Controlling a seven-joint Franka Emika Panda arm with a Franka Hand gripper.
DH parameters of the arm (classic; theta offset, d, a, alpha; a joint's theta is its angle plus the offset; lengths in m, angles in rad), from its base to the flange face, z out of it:
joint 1: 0 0.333 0 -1.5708
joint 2: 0 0 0 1.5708
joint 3: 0 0.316 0.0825 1.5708
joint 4: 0 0 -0.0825 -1.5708
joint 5: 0 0.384 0 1.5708
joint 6: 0 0 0.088 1.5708
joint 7: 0 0.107 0 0
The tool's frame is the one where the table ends.
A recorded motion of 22 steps. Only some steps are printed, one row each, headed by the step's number.
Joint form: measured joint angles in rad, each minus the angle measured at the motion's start. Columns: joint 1, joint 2, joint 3, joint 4, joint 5, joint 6, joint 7.
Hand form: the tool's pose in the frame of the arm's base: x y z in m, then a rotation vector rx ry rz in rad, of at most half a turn. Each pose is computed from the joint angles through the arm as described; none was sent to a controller.
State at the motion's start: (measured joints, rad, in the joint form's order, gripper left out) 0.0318 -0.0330 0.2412 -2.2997 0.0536 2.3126 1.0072
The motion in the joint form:
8: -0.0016 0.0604 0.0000 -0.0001 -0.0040 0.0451 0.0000
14: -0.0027 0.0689 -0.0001 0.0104 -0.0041 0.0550 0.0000
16: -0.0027 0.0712 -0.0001 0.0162 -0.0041 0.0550 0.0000
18: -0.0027 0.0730 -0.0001 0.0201 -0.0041 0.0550 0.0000
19: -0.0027 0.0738 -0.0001 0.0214 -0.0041 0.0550 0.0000
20: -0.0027 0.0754 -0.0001 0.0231 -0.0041 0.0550 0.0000
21: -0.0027 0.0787 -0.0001 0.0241 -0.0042 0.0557 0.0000
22: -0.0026 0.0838 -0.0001 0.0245 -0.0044 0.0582 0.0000
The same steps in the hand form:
8: 0.4991 0.1395 0.3392 -2.8627 1.1610 0.0002
14: 0.5035 0.1399 0.3404 -2.8538 1.1597 -0.0132
16: 0.5052 0.1404 0.3417 -2.8514 1.1587 -0.0170
18: 0.5064 0.1407 0.3424 -2.8499 1.1581 -0.0192
19: 0.5068 0.1408 0.3426 -2.8494 1.1579 -0.0197
20: 0.5073 0.1409 0.3425 -2.8491 1.1578 -0.0195
21: 0.5077 0.1410 0.3413 -2.8494 1.1580 -0.0170
22: 0.5081 0.1411 0.3391 -2.8499 1.1581 -0.0136

